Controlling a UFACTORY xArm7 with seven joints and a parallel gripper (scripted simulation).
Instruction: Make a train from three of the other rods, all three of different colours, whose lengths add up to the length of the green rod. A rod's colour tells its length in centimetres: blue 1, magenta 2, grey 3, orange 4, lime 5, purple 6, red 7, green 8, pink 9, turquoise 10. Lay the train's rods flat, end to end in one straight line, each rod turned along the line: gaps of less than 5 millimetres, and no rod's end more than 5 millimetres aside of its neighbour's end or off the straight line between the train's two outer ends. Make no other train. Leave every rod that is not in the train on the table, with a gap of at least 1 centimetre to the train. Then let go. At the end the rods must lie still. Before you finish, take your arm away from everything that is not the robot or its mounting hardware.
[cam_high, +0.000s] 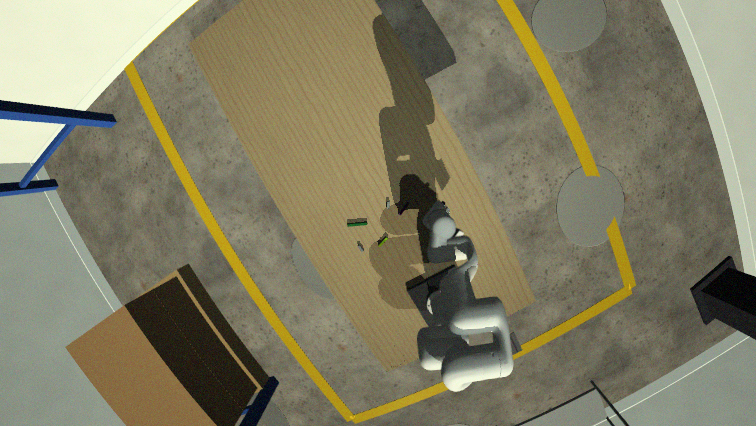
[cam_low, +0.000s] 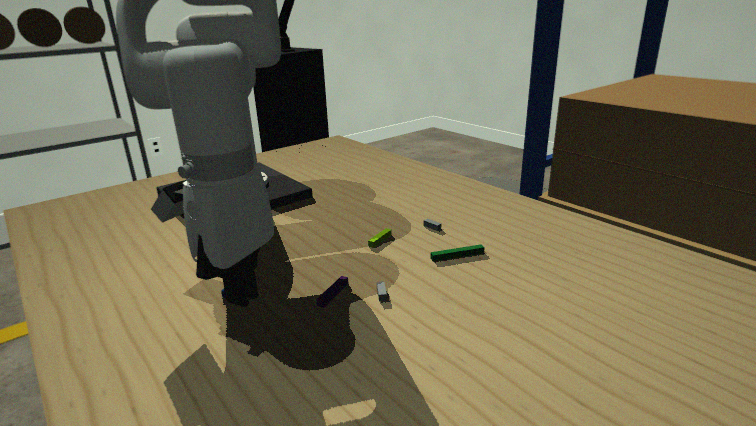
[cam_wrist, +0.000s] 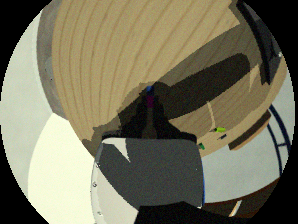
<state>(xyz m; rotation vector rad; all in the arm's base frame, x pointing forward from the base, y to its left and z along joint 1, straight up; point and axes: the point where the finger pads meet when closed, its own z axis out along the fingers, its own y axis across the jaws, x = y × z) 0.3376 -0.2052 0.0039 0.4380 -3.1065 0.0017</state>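
Right now my hand is 10 mm past the magenta rod and 20 mm above it. The rest, counted from my hand: lime rod 20 mm ahead, 230 mm to the left, 20 mm below; then purple rod 80 mm ahead, 80 mm to the left, 20 mm below; then blue rod 20 mm behind, 10 mm to the right, 20 mm below.
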